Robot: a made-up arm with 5 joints. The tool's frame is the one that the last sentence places.
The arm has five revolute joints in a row. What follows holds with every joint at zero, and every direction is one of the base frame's.
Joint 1 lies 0.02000 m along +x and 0.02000 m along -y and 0.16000 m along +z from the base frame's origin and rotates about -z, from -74.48 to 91.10 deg.
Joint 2 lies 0.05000 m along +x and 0.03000 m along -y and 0.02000 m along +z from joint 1 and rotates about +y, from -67.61 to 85.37 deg.
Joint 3 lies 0.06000 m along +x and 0.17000 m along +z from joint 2 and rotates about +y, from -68.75 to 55.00 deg.
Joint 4 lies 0.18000 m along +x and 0.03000 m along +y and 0.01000 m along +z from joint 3 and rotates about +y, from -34.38 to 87.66 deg.
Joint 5 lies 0.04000 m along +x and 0.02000 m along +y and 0.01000 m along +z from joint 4 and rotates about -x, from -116.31 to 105.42 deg.
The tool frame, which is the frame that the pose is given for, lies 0.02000 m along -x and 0.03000 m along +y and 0.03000 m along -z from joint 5; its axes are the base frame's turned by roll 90.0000, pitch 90.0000 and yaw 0.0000 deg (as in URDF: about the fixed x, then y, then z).
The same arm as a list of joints. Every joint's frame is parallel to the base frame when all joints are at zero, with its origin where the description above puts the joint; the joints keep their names.
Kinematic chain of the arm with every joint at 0, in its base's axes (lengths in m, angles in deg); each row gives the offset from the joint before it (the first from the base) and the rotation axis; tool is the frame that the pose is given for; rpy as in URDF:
joint 1: xyz 0.02 -0.02 0.16 axis -z
joint 2: xyz 0.05 -0.03 0.02 axis +y
joint 3: xyz 0.06 0 0.17 axis +y
joint 4: xyz 0.18 0.03 0.01 axis +y
joint 5: xyz 0.04 0.02 0.01 axis -x
tool: xyz -0.02 0.03 -0.03 rpy 90 90 0
Joint limits (deg, base to tool): -74.48..91.1 -67.61..85.37 -68.75..55 -34.38..87.66 -116.31..105.42

